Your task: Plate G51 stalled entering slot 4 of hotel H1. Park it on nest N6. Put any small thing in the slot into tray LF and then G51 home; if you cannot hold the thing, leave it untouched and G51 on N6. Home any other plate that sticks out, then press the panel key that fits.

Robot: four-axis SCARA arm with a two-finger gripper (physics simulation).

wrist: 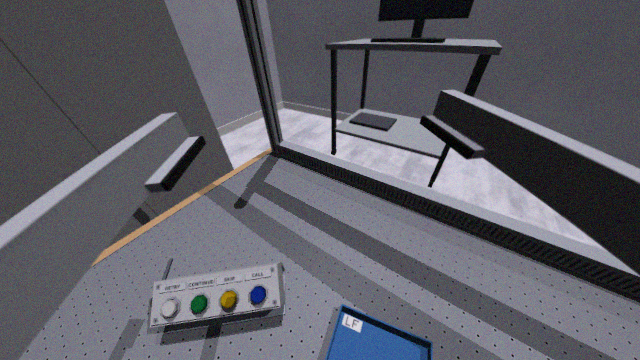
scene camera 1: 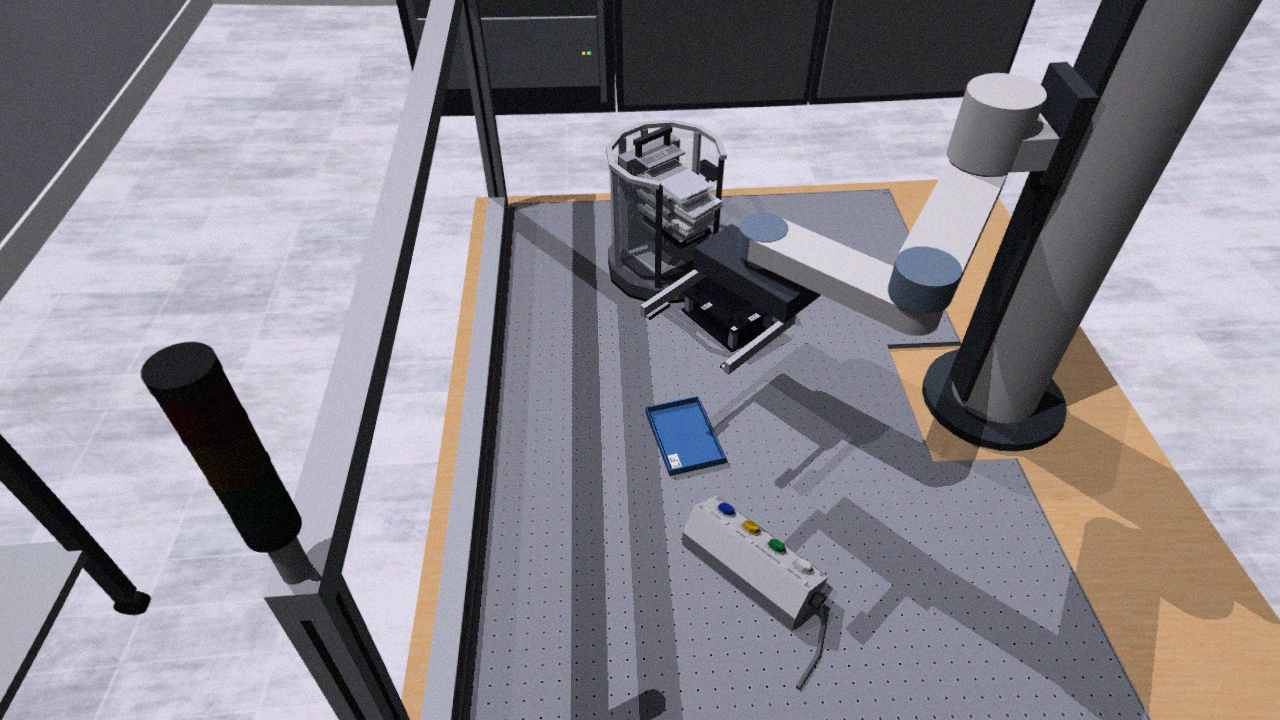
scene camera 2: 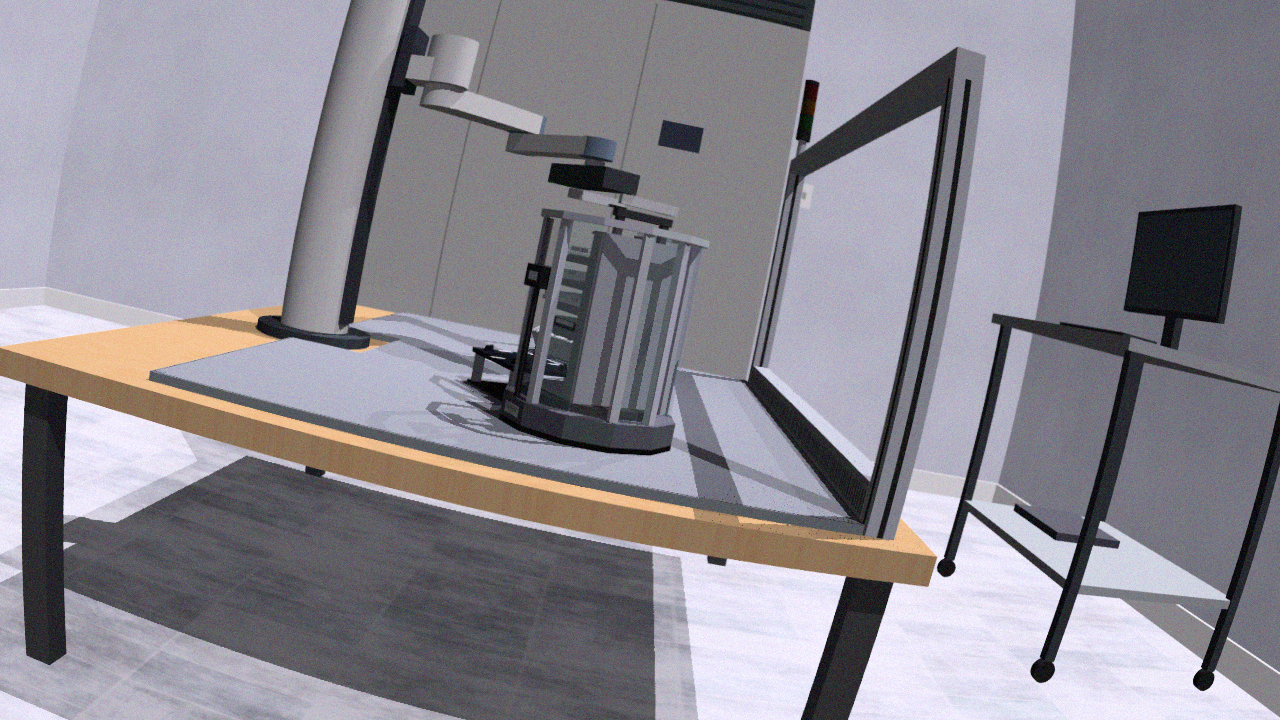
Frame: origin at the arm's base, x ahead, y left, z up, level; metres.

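Seen in the pictures: gripper, between the fingertips: (wrist: 315, 115) (scene camera 1: 683, 338) (scene camera 2: 649, 208); arm's base, origin of its link: (scene camera 1: 990, 400) (scene camera 2: 312, 336).
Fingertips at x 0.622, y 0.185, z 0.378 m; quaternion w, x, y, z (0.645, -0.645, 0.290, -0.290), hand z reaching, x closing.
Observation:
Offsets run from my fingertips to a thing's middle. "pt": to the spot under its first point.
Hotel H1 {dy -0.613, dx -0.026, dz -0.206 m} (scene camera 1: 659, 237) (scene camera 2: 586, 429) is a round glazed rack holding a stack of pale plates {dy -0.578, dx -0.047, dz -0.116 m} (scene camera 1: 687, 185). Some plates reach out towards its open side; their labels are not readable, so I cannot tell which is G51. A low black stand (scene camera 1: 716, 315), probably nest N6, is beside the hotel, partly under my hand. My gripper (scene camera 1: 685, 338) (wrist: 315, 115) is open and holds nothing, its two long fingers apart above the black stand. Blue tray LF {dy -0.113, dx -0.025, dz -0.357 m} (scene camera 1: 684, 436) (wrist: 380, 342) lies on the board. The key panel {dy +0.163, dx -0.107, dz -0.324 m} (scene camera 1: 747, 564) (wrist: 217, 295) has white RETRY, green CONTINUE, yellow SKIP and blue CALL keys. The slot's inside is hidden.
A glazed frame (scene camera 2: 930, 295) runs along one table side, beyond tray and panel in the wrist view. The arm's column (scene camera 1: 1029, 295) (scene camera 2: 335, 170) stands at the opposite side. A cable {pt dy +0.305, dx -0.186, dz -0.358 m} (scene camera 1: 819, 649) trails from the panel. A cart with a monitor (scene camera 2: 1181, 264) (wrist: 425, 7) stands off the table.

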